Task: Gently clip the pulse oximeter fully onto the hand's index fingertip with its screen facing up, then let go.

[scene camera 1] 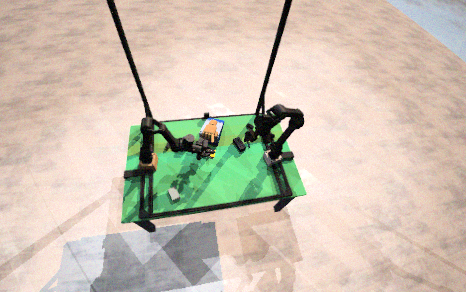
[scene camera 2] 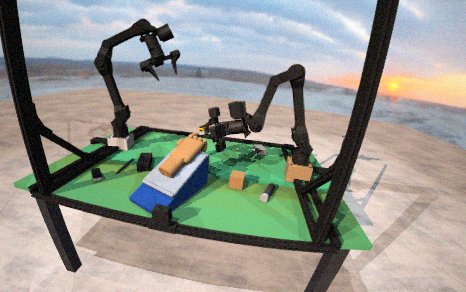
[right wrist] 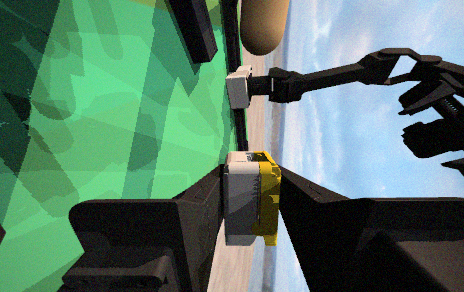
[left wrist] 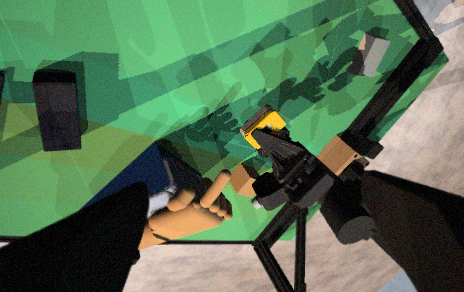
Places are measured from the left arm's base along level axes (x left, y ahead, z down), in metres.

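Pixels of known places: left gripper, between the fingertips: (scene camera 1: 248, 139) (scene camera 2: 167, 77) (right wrist: 421, 135) (left wrist: 255, 187); right gripper, between the fingertips: (scene camera 1: 214, 153) (scene camera 2: 200, 131) (right wrist: 247, 169) (left wrist: 249, 126); left arm's base, origin of its link: (scene camera 1: 273, 155) (scene camera 2: 120, 135) (right wrist: 249, 86); right arm's base, origin of its link: (scene camera 1: 147, 159) (scene camera 2: 299, 162) (left wrist: 350, 171).
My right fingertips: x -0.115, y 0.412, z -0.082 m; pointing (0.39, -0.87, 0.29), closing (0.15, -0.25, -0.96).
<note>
For each thing: its middle in the pictures, then the offset to it from my right fingertips.
- grey pulse oximeter, middle of its body: (right wrist: 249, 196) (left wrist: 262, 126) (scene camera 2: 204, 130) (scene camera 1: 212, 154) dx +0.005, dy +0.018, dz -0.004 m
- black box, middle of its body: (left wrist: 59, 112) (right wrist: 195, 21) (scene camera 2: 144, 161) (scene camera 1: 239, 144) dx -0.078, dy -0.230, dz +0.123 m
- thin dark stick, middle of its body: (scene camera 2: 124, 166) dx -0.105, dy -0.310, dz +0.136 m
- small dark item, middle of its body: (scene camera 2: 96, 174) dx -0.205, dy -0.380, dz +0.124 m
- orange cube, middle of its body: (left wrist: 246, 180) (scene camera 2: 237, 179) dx -0.209, dy +0.152, dz +0.116 m
- grey cylinder, middle of its body: (scene camera 2: 268, 191) dx -0.269, dy +0.258, dz +0.127 m
- pale block, middle of its body: (left wrist: 368, 55) (scene camera 2: 259, 149) (scene camera 1: 174, 193) dx +0.131, dy +0.324, dz +0.126 m
The yellow and grey pulse oximeter (scene camera 1: 213, 155) (scene camera 2: 201, 129) (left wrist: 265, 125) (right wrist: 252, 197) is held between the fingers of my right gripper (scene camera 2: 207, 131), above the table. Its yellow half faces up and its grey half down; I cannot make out its screen. The tan hand (scene camera 1: 212, 127) (scene camera 2: 186, 150) (left wrist: 185, 220) lies on a sloped blue and white wedge (scene camera 2: 195, 180) (left wrist: 135, 172). Its extended index finger (left wrist: 216, 189) (right wrist: 263, 30) is apart from the oximeter, a short way off. My left gripper (scene camera 2: 166, 76) is open and empty, high above the table.
A black box (scene camera 1: 239, 144) (scene camera 2: 144, 161) (left wrist: 57, 110), a thin dark stick (scene camera 2: 124, 166) and a small dark item (scene camera 2: 96, 174) lie left of the wedge in scene camera 2. An orange cube (scene camera 2: 237, 180) and a grey cylinder (scene camera 2: 267, 192) lie right. A pale block (scene camera 1: 173, 194) (left wrist: 375, 55) sits farther off.
</note>
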